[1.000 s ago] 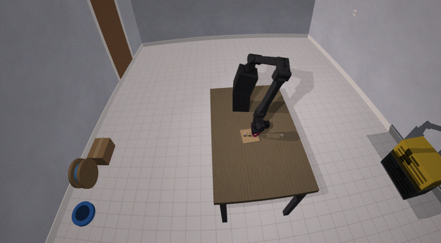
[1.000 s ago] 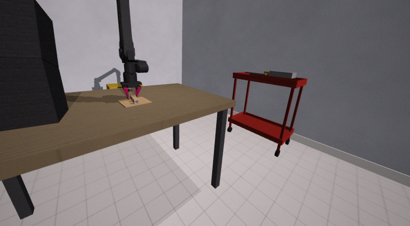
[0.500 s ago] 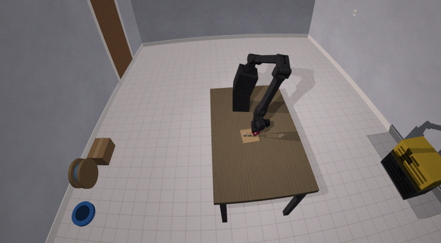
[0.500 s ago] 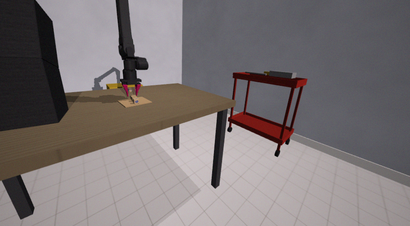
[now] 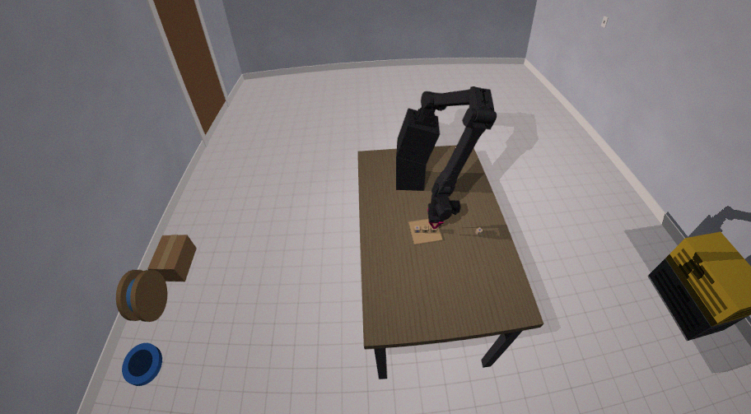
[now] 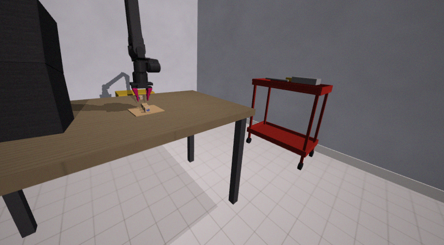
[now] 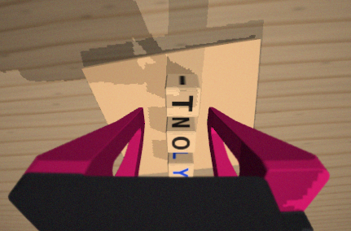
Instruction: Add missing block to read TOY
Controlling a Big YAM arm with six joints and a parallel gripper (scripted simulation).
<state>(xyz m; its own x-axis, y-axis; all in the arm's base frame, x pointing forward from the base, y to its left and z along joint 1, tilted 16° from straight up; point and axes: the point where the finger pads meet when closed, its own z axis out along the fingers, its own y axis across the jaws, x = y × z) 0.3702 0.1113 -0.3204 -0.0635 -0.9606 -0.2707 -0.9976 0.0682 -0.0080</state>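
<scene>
Right now the light wooden block is 3 cm below my hand. From my hand the other things lie so: tan mat: 4 cm to the right, 5 cm below.
</scene>
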